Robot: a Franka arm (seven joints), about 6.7 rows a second.
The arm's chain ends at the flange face. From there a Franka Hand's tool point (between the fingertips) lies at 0.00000 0.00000 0.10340 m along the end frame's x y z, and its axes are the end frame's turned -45 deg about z.
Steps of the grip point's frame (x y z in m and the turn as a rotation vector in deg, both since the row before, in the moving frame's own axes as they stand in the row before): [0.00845, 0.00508, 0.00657, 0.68, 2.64, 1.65]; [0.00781, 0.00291, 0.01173, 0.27, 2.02, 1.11]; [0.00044, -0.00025, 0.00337, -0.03, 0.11, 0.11]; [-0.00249, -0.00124, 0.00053, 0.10, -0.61, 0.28]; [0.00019, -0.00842, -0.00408, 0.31, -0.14, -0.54]
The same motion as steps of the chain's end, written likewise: [0.00701, 0.00182, 0.00669, 2.35, 1.39, 1.65]; [0.00532, -0.00056, 0.01180, 1.62, 1.24, 1.11]; [-0.00004, -0.00039, 0.00337, 0.06, 0.10, 0.11]; [-0.00173, 0.00024, 0.00054, -0.36, -0.50, 0.28]; [-0.00524, -0.00587, -0.00408, 0.12, -0.32, -0.54]
